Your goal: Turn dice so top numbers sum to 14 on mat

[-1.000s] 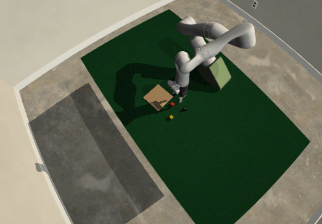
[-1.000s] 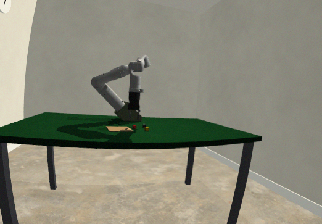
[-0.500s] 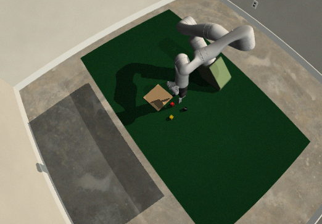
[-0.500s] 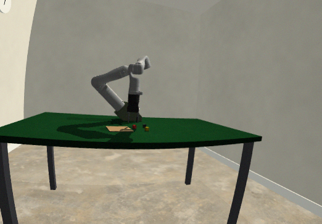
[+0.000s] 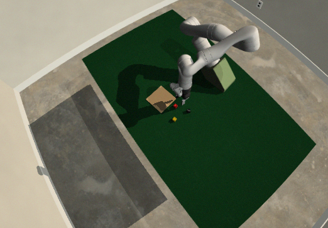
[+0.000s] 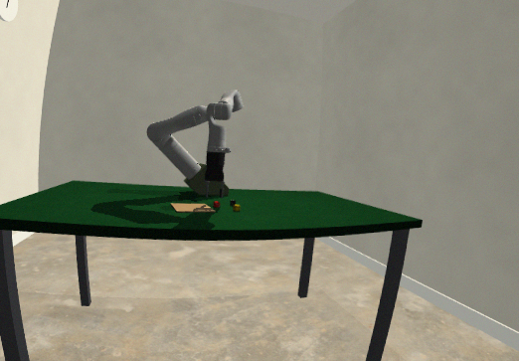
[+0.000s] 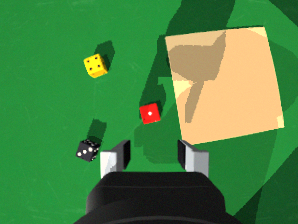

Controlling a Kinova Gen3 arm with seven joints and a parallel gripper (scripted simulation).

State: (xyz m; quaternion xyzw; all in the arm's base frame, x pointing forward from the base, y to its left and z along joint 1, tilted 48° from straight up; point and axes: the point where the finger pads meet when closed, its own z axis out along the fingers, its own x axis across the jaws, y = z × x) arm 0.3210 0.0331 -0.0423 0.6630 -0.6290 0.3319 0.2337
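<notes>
Right now my hand is 40 mm short of the red die and 40 mm above it. The rest, counted from my hand: black die (80 mm to the left, 40 mm below); yellow die (100 mm ahead, 70 mm to the left, 40 mm below); tan mat (100 mm to the right, 80 mm ahead, 50 mm below).
</notes>
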